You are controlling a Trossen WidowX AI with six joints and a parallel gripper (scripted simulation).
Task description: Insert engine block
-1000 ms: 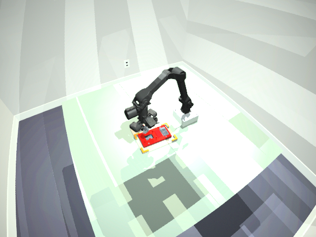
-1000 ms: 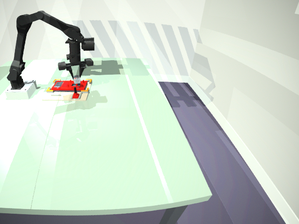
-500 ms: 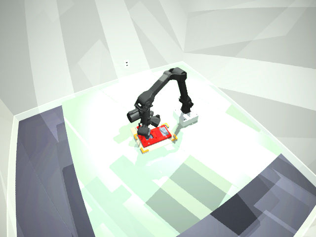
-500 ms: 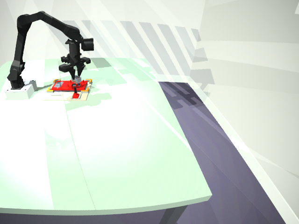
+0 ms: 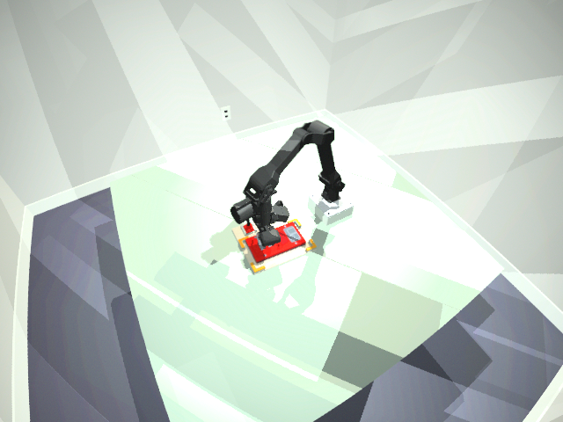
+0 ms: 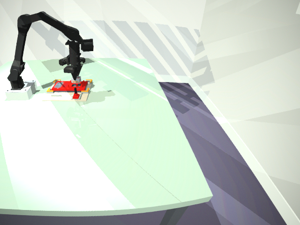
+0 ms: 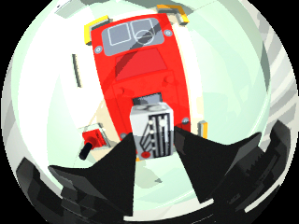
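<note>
Right now the grey engine block is 1 cm below my gripper tip.
</note>
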